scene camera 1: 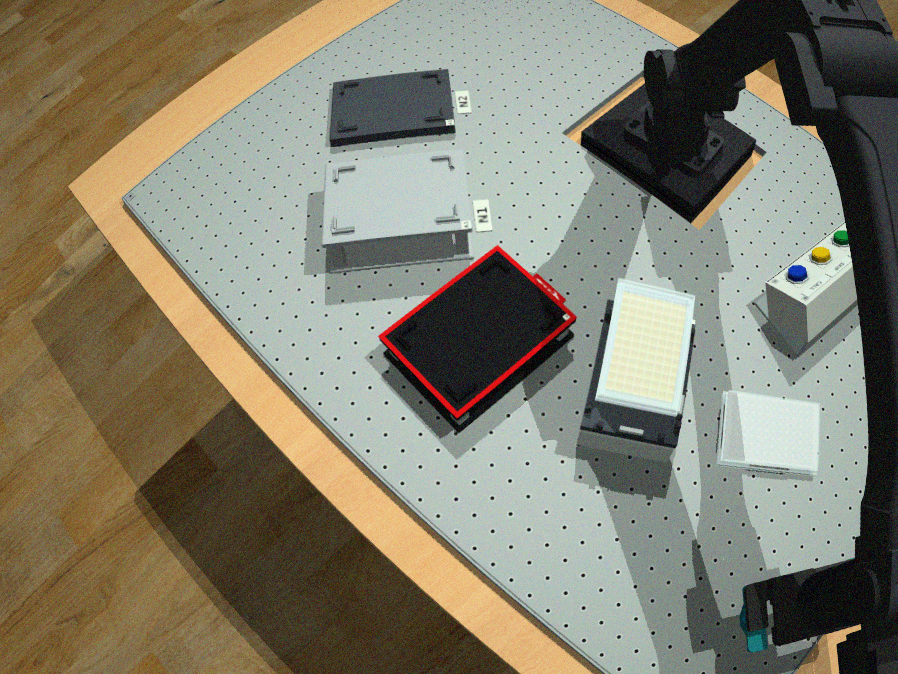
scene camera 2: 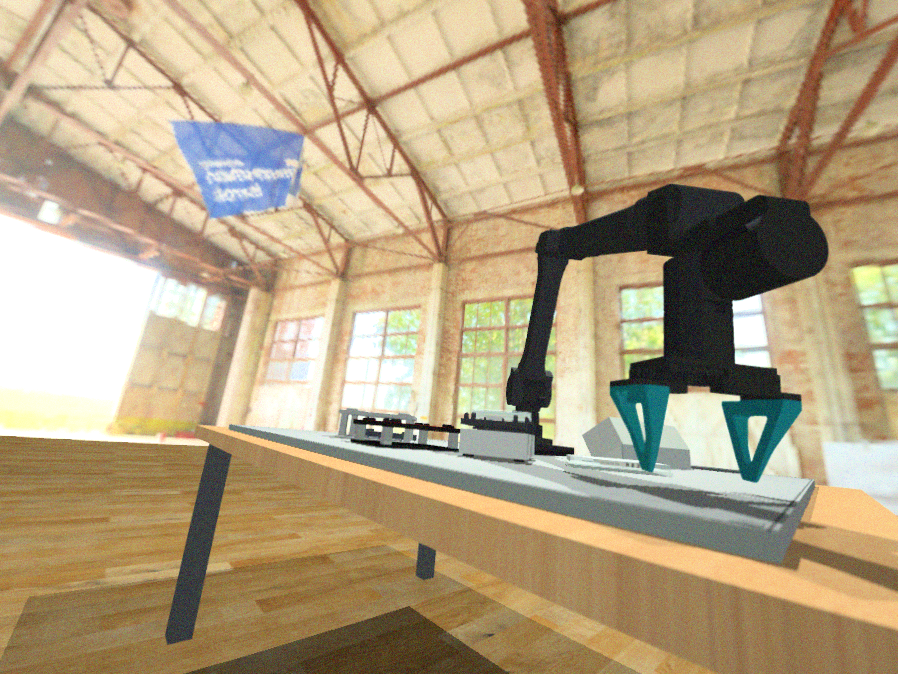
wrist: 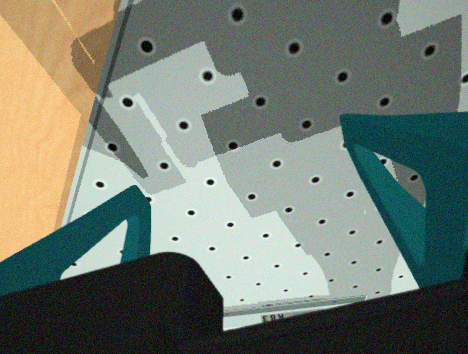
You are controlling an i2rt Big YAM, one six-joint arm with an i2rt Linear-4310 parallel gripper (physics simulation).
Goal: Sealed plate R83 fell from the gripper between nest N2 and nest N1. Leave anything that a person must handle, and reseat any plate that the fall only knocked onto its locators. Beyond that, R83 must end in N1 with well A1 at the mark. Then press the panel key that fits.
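Places are measured from the arm's base along level axes (x back, y right, z up), in metres.
Pixels of known places: gripper, fingertip midpoint: (scene camera 1: 782,610) (scene camera 2: 699,476) (wrist: 236,164); arm's base, link origin: (scene camera 1: 674,141).
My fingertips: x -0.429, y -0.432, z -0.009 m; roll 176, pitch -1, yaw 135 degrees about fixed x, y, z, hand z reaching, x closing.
Observation:
For each thing: its top centre in the pictures, then the offset to it from my fingertips. "pt": a spot on its surface instead.
- Sealed plate R83, top centre: (wrist: 291,342) (scene camera 1: 773,430) (scene camera 2: 613,459) dz +0.002, dx +0.159, dy +0.126 m
- Nest N1, top centre: (scene camera 1: 393,189) (scene camera 2: 381,411) dz +0.053, dx +0.108, dy +0.622 m
- Nest N2, top centre: (scene camera 1: 390,98) (scene camera 2: 387,430) dz +0.010, dx +0.248, dy +0.769 m
- cream-welled plate, top centre: (scene camera 1: 650,340) (scene camera 2: 504,407) dz +0.069, dx +0.121, dy +0.293 m
- dark nest, surface spot: (scene camera 1: 629,429) pt dz +0.049, dx +0.040, dy +0.258 m
- panel, top centre: (scene camera 1: 848,251) (scene camera 2: 636,421) dz +0.072, dx +0.384, dy +0.153 m
- dark nest with a red outline, top centre: (scene camera 1: 478,323) (scene camera 2: 408,420) dz +0.034, dx +0.044, dy +0.448 m
Sealed plate R83 (scene camera 1: 770,433) (wrist: 245,320) is pale and lies flat on the perforated board; its label edge shows at the bottom of the wrist view, and well A1 cannot be made out. My gripper (scene camera 2: 699,475) (wrist: 236,164) is open and empty, low over the board, with R83 beyond it in the wrist view. Nest N1 (scene camera 1: 395,195) is light grey, raised and bare. Nest N2 (scene camera 1: 391,107) is dark, low and bare. A cream-welled plate (scene camera 1: 647,344) lies on a dark nest (scene camera 1: 629,429); whether it is fully seated is unclear. The panel (scene camera 1: 790,315) shows blue, yellow and green keys.
A dark nest with a red outline (scene camera 1: 475,333) stands between N1 and the cream-welled plate, turned at an angle. The arm's base (scene camera 1: 667,155) stands behind the plates. The wooden table edge (scene camera 1: 239,362) (wrist: 30,165) borders the board.

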